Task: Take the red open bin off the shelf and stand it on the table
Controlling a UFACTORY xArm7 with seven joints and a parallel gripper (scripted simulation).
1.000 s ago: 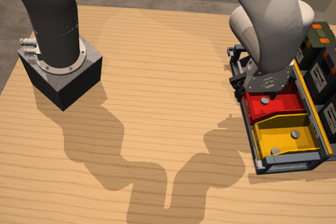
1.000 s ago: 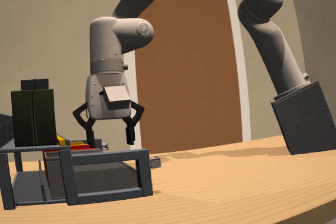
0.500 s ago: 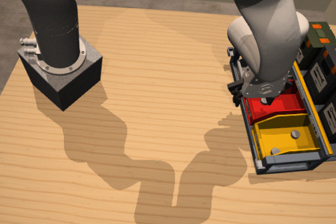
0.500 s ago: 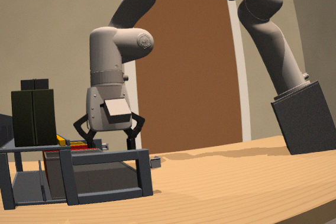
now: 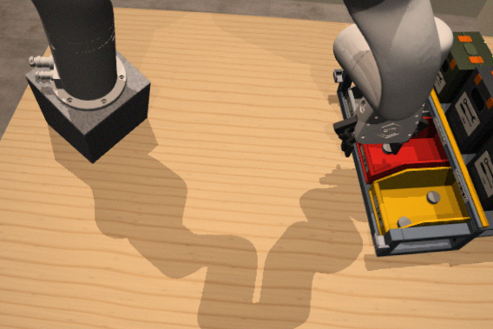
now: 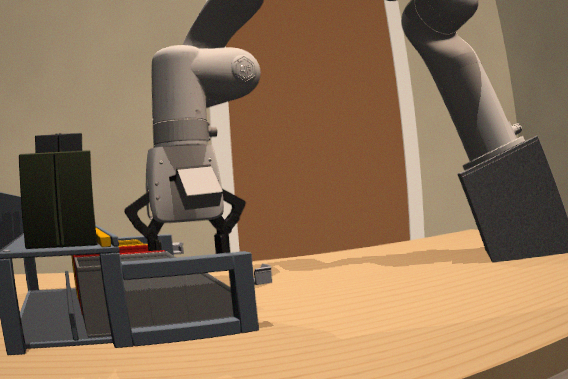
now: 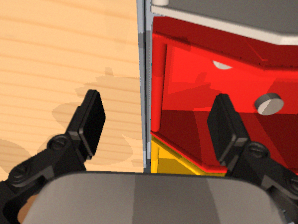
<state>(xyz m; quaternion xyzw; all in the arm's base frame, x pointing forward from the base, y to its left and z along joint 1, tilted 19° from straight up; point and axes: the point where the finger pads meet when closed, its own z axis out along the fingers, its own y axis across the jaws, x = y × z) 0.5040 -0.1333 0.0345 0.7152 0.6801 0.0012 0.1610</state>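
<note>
Now: hand 80 mm short of the red open bin, 20 mm above it and 10 mm to the left of it. Round my hand: dark box 190 mm ahead, 100 mm to the left, 90 mm above; then yellow open bin 120 mm to the right, 70 mm ahead, 20 mm below.
</note>
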